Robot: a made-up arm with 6 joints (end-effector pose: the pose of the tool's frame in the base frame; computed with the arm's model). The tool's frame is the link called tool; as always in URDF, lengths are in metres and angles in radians. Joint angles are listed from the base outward.
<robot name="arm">
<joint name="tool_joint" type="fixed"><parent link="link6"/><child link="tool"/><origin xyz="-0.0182 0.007 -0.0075" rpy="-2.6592 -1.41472 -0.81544"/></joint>
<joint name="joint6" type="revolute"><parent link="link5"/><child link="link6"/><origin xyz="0.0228 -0.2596 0.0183" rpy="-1.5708 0 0"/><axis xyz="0 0 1"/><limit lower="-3.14" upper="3.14"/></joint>
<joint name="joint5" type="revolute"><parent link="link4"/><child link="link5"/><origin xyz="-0.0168 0.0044 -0.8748" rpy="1.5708 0 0"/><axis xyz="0 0 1"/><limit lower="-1.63" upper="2.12"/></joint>
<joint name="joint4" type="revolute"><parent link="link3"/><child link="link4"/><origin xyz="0.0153 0.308 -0.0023" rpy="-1.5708 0 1.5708"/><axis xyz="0 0 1"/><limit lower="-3.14" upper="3.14"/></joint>
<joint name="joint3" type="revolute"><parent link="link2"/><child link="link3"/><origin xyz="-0.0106 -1.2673 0.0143" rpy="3.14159 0 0"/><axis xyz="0 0 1"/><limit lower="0.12" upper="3.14"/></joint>
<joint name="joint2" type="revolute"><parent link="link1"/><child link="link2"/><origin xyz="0.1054 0.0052 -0.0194" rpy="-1.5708 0 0"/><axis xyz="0 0 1"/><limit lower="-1.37" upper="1.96"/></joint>
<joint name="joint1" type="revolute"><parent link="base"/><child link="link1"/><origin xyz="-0.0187 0.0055 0.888"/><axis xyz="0 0 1"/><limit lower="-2.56" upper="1.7"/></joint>
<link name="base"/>
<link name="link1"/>
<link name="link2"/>
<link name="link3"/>
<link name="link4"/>
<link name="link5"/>
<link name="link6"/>
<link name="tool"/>
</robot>
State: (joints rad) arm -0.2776 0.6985 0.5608 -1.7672 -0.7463 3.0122
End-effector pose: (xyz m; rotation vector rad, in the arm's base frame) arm 2.0138 -0.3741 2.0083 0.0885 -1.1859 -2.4675
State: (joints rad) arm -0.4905 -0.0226 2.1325 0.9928 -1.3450 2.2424
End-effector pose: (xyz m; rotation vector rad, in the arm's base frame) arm -0.6789 0.1056 2.8476 0.8288 1.0927 0.8643
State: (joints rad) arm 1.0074 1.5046 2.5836 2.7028 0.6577 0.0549
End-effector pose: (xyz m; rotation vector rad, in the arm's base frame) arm 0.8286 1.5203 2.0146 -1.7080 2.2232 1.1078
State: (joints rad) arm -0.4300 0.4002 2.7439 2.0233 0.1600 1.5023
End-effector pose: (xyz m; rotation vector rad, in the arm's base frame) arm -0.3913 0.2553 2.6416 0.1661 0.7126 -0.5000
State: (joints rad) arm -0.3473 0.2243 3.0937 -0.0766 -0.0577 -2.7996
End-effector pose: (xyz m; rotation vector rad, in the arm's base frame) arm -0.7920 0.2925 2.1129 -0.0206 0.2009 -0.2633
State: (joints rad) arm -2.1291 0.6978 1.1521 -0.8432 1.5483 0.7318
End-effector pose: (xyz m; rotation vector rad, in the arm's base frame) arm -0.9711 -1.1815 2.6501 -1.2126 1.0644 0.0321
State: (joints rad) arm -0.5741 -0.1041 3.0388 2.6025 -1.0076 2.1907
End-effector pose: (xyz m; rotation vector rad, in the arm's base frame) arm -0.9723 0.5424 1.6062 1.0188 -0.8522 0.5043
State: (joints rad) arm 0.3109 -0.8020 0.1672 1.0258 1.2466 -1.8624
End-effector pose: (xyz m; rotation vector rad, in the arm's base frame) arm -0.6979 0.0332 2.7651 0.5149 0.2174 -1.0120
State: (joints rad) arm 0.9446 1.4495 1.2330 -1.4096 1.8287 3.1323
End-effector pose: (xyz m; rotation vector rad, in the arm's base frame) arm 1.4381 1.6619 1.1811 0.6586 1.4788 1.6860
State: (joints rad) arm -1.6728 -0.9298 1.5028 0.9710 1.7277 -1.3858
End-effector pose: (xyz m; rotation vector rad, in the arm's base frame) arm 0.3915 1.8009 1.8188 -0.2564 -2.4423 -1.0301
